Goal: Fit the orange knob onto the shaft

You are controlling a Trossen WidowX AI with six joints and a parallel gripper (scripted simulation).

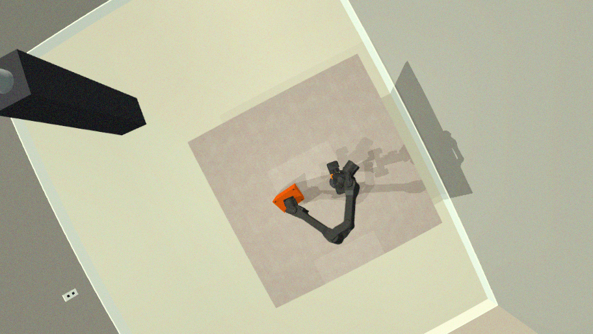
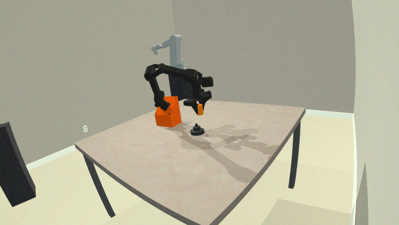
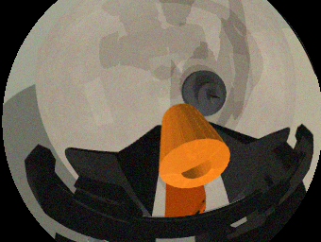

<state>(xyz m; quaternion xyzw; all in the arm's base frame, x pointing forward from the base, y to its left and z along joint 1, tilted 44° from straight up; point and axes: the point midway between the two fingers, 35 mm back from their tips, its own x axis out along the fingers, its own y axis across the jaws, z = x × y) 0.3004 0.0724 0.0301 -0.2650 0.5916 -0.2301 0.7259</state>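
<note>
Now: gripper tip 10 mm short of the dark round pedestal, 50 mm to the left of it and 80 mm above it. Round my gripper tip: orange knob: 20 mm above.
</note>
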